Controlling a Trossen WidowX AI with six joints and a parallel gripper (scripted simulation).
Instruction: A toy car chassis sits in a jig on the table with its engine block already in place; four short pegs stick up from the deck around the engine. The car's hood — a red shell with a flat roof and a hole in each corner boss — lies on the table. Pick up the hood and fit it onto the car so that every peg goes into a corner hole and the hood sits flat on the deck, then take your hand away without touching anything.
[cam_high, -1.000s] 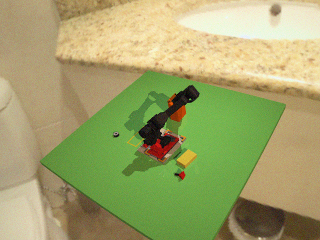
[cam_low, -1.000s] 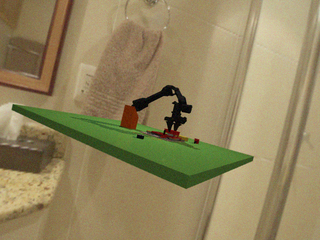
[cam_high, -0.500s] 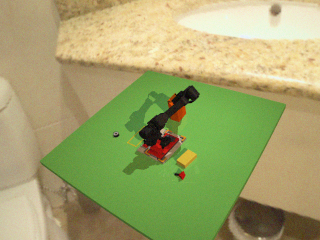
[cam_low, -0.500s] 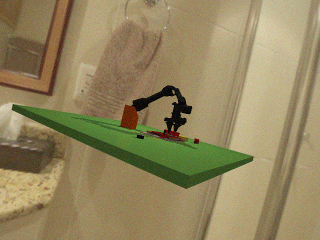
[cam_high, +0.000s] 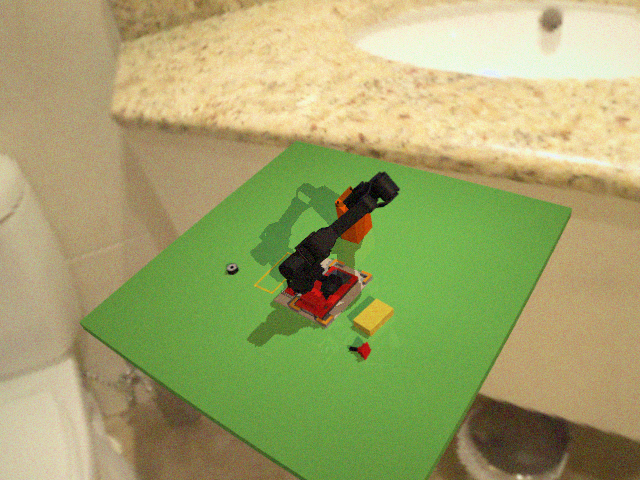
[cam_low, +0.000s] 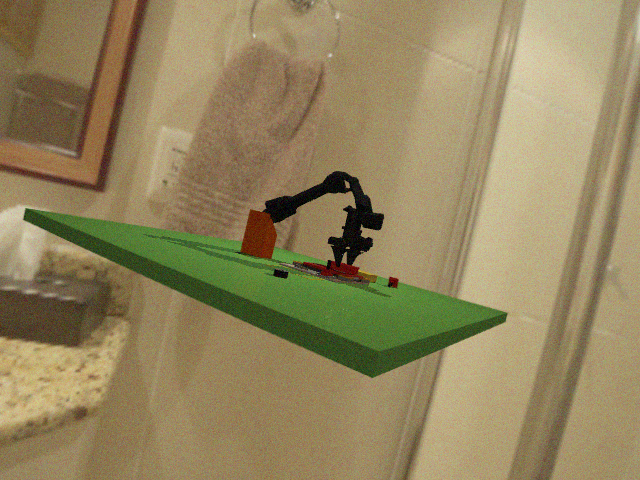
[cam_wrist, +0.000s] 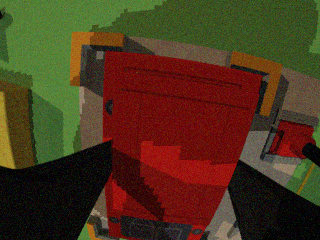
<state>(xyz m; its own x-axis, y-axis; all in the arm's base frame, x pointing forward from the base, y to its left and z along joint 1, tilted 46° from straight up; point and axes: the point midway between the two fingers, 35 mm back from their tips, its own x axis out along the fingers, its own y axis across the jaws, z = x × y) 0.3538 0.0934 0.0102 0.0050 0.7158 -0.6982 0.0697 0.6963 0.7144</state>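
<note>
The red hood is right at my gripper tip. The rest, counted from my gripper tip: black wheel 380 mm to the right, 30 mm below, 10 mm ahead; then yellow block 190 mm to the left, 30 mm below, 20 mm behind; then jig 50 mm behind, 30 mm below, 10 mm to the right.
</note>
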